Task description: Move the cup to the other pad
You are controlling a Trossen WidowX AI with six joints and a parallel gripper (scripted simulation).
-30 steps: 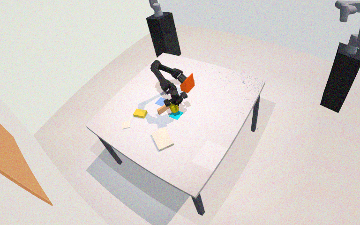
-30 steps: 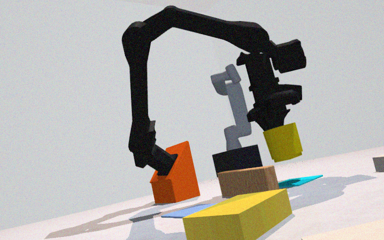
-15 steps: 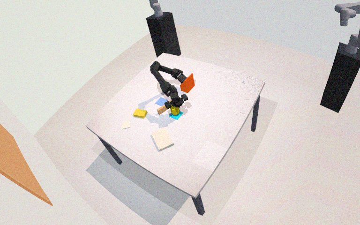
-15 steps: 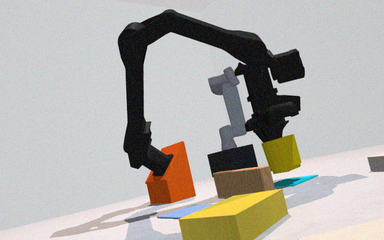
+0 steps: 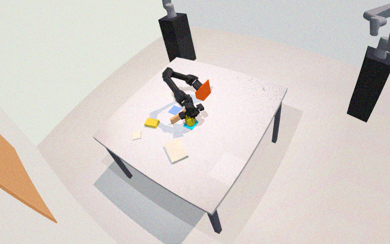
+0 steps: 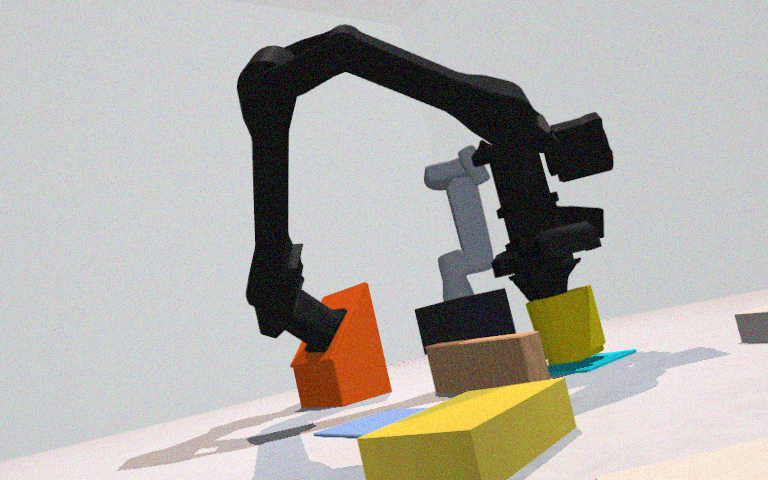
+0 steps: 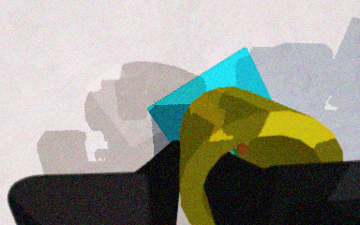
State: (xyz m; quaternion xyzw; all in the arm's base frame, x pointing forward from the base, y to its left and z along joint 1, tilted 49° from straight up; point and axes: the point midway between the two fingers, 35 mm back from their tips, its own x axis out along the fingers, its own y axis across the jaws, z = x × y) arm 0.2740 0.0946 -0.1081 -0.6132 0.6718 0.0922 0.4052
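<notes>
My gripper tip is 2 cm short of the cup and 1 cm to the left of it. Also, from my gripper tip: cyan pad: 3 cm ahead, 1 cm to the right, 5 cm below; light blue pad: 2 cm behind, 23 cm to the right, 5 cm below; wooden bar: 12 cm to the right, 2 cm below.
</notes>
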